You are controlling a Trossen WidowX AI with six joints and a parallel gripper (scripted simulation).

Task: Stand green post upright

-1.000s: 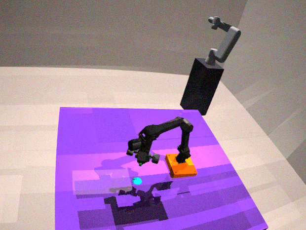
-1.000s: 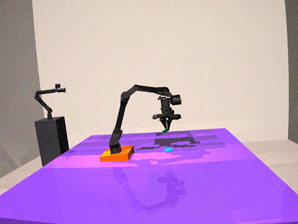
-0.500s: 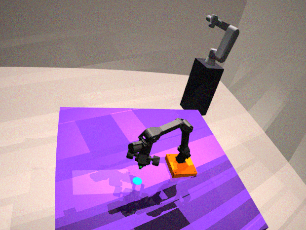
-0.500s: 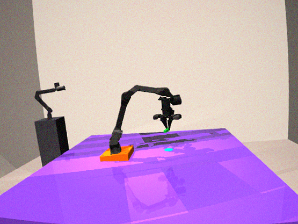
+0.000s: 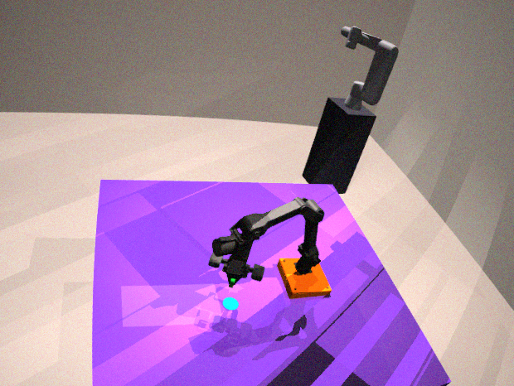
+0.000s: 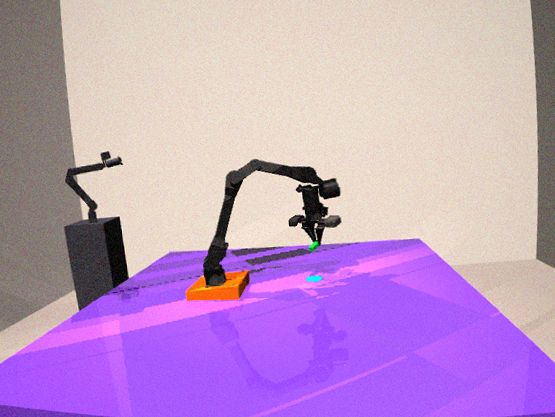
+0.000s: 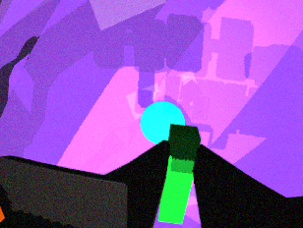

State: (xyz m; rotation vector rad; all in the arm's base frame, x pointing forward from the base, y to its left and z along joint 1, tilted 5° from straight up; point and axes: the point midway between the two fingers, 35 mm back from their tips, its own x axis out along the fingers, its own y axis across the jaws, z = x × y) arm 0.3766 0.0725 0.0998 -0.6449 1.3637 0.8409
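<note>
Right now the cyan circle is 13 cm below my gripper tip and 2 cm behind it. Also, from my gripper tip: green post (2 cm to the right, 1 cm behind).
</note>
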